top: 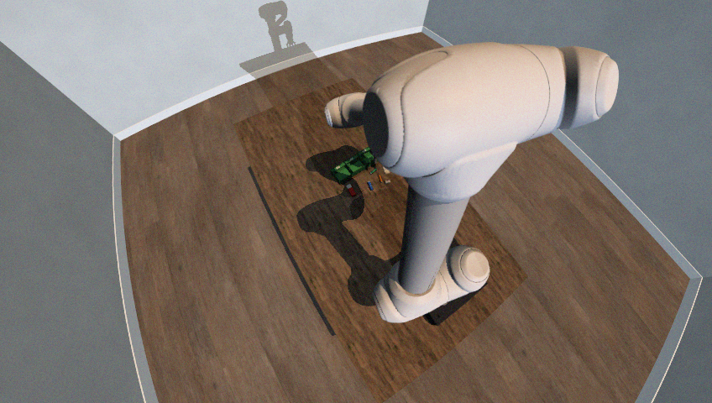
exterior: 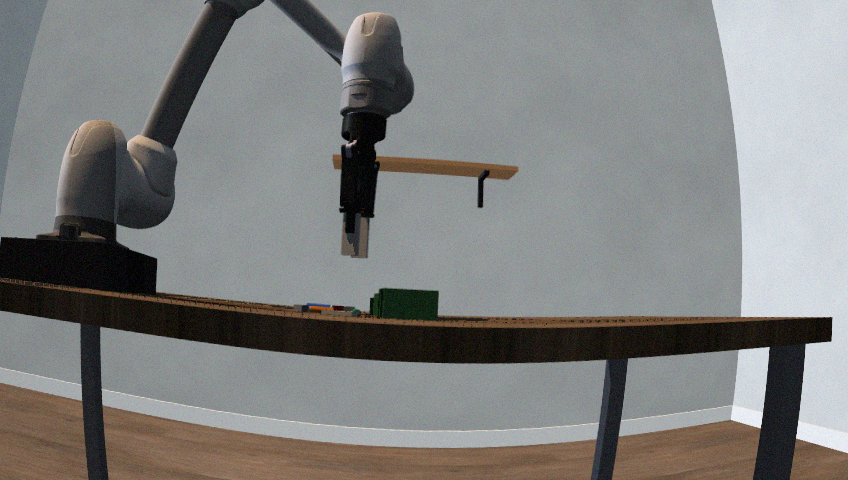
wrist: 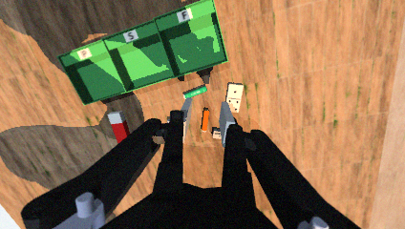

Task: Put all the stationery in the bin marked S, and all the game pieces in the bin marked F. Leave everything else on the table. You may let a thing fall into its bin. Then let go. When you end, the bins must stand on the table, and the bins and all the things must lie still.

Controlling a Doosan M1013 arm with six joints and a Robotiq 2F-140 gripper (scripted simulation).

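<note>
My hand is 120 mm above the white domino, 40 mm to the left of it and 30 mm past it. Also, from my hand: orange piece (120 mm below, 50 mm behind, 20 mm to the left); green cylinder (120 mm below, 20 mm to the left, 10 mm ahead); blue piece (120 mm below, 90 mm to the left, 50 mm behind).
</note>
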